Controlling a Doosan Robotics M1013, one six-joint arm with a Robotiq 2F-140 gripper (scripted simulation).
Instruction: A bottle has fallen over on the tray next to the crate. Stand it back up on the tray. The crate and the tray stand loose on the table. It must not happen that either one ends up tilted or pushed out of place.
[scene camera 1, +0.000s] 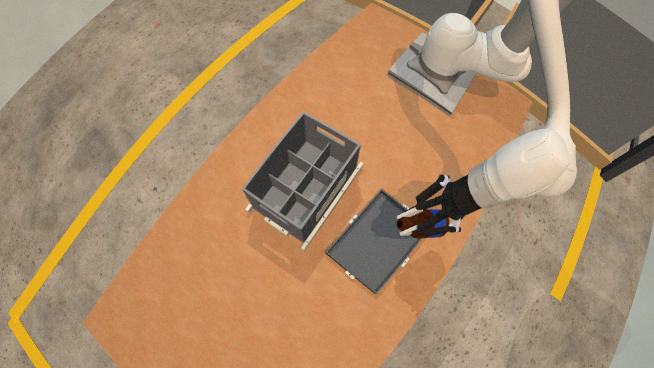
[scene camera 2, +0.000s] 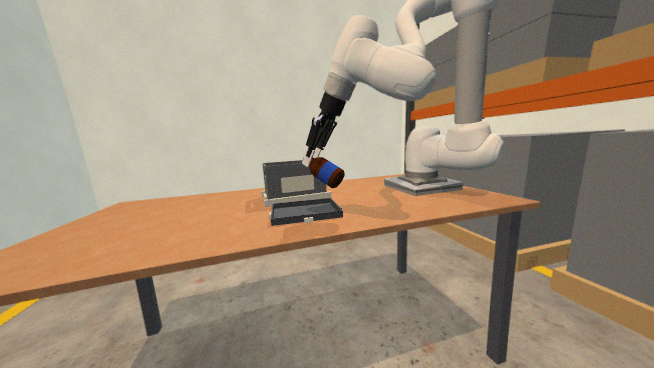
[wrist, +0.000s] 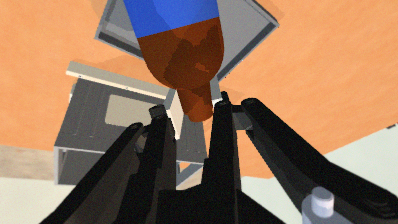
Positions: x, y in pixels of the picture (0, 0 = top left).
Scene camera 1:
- my gripper: 402, 225
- tray: 372, 248
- grey crate: 324, 177
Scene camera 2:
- my gripper: 308, 164
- tray: 320, 209
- bottle: 327, 172
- grey crate: 288, 178
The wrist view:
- my gripper: 196, 92
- grey crate: 97, 114
